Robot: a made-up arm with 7 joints. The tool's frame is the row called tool. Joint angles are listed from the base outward.
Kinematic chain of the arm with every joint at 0, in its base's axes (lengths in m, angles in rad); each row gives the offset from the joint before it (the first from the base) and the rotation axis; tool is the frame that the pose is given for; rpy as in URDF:
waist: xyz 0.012 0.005 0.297 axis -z
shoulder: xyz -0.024 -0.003 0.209 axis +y
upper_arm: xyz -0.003 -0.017 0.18 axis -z
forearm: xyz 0 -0.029 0.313 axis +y
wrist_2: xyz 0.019 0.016 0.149 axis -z
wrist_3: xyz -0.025 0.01 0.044 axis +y
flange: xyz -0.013 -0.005 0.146 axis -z
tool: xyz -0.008 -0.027 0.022 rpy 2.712 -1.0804 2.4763
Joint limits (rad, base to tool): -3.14..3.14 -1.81..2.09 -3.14..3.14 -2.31..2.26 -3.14..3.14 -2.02..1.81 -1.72..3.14
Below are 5 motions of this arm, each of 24 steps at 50 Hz.
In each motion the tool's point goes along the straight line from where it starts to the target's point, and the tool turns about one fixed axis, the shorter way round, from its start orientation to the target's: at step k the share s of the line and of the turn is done. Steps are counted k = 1, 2, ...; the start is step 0. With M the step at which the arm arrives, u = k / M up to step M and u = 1 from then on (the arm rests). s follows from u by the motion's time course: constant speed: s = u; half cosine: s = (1 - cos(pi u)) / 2; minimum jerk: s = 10 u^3 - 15 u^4 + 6 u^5.
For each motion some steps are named. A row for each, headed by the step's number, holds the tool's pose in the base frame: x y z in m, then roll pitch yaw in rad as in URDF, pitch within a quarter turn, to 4 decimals.
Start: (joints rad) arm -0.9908 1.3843 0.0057 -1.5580 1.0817 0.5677 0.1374
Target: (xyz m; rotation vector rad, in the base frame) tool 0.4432 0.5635 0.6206 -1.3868 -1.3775 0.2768
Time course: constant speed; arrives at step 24
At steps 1, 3, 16, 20, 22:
1: 0.3153 0.3238 0.9335 -2.1685 -1.3069 0.9613
3: 0.3264 0.3446 0.9063 -2.1655 -1.2385 0.9914
16: 0.3987 0.4801 0.7294 -2.0816 -0.7963 1.1359
20: 0.4210 0.5218 0.6750 -2.0463 -0.6620 1.1783
22: 0.4321 0.5427 0.6478 -2.0273 -0.5953 1.2001

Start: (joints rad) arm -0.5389 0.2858 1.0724 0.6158 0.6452 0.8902 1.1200
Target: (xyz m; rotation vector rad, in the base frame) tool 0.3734 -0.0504 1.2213 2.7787 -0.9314 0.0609
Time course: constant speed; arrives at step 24
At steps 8, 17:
8: 0.3655 -0.0887 1.1889 -3.0105 0.1146 -0.6719
17: 0.3699 -0.0672 1.2071 3.0948 -0.0106 -0.6609

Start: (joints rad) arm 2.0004 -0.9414 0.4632 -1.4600 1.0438 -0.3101 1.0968
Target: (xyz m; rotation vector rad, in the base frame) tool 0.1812 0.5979 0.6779 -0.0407 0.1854 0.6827
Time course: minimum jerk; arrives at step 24
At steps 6, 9, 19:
6: 0.4180 0.4615 0.5869 -0.6813 0.2329 0.3492
9: 0.3726 0.4877 0.6043 -0.5453 0.2420 0.4154
19: 0.1982 0.5881 0.6713 -0.0257 0.1957 0.6647

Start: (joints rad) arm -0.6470 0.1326 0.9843 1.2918 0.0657 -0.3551 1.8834
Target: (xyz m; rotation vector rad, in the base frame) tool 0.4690 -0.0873 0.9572 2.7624 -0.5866 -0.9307
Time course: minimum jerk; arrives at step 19
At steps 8, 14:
8: 0.3983 -0.0684 1.0855 2.9964 0.1551 -0.1964
14: 0.4561 -0.0838 0.9806 2.8532 0.5038 -0.4486

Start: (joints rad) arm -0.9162 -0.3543 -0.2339 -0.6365 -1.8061 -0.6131 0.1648
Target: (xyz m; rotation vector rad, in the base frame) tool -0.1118 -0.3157 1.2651 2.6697 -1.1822 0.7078
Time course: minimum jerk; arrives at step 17
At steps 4, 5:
4: -0.0745 -0.4105 1.2182 -3.0760 -0.2575 -1.0044
5: -0.0773 -0.4035 1.2216 -3.0743 -0.2745 -0.9935

